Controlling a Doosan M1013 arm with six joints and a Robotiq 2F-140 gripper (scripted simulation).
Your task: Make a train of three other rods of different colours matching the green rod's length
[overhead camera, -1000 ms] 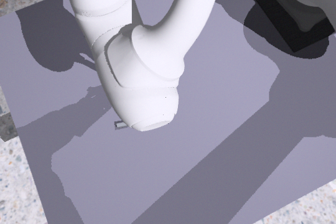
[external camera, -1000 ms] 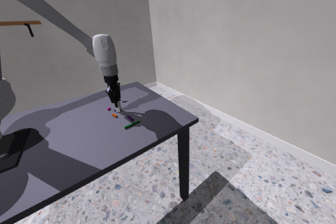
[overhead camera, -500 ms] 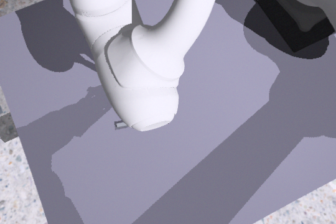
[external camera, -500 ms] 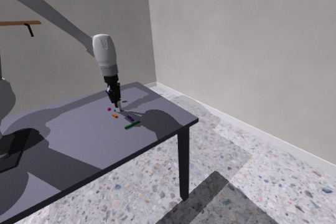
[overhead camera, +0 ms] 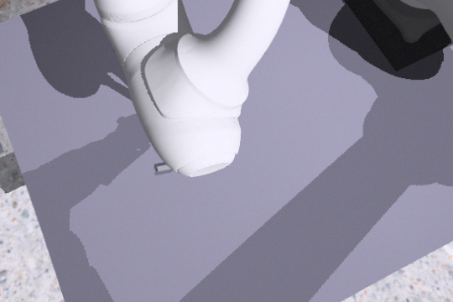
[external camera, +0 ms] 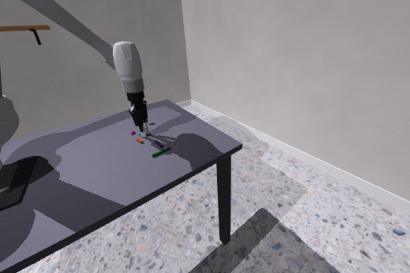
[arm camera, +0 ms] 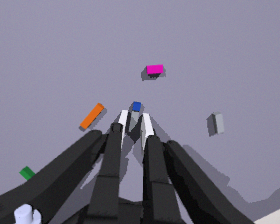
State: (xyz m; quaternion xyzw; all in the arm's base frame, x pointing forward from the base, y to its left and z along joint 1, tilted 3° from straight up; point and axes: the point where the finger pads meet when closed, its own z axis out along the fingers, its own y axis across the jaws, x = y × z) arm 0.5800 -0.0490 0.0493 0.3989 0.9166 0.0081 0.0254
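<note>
My gripper is now 30 mm above the blue rod, 20 mm to the right of it and 20 mm past it. From my hand the other things lie so: magenta rod 70 mm to the left, 40 mm behind, 30 mm below; orange rod 40 mm to the right, 40 mm behind, 30 mm below; purple rod 130 mm to the right, 30 mm below, 10 mm ahead.
</note>
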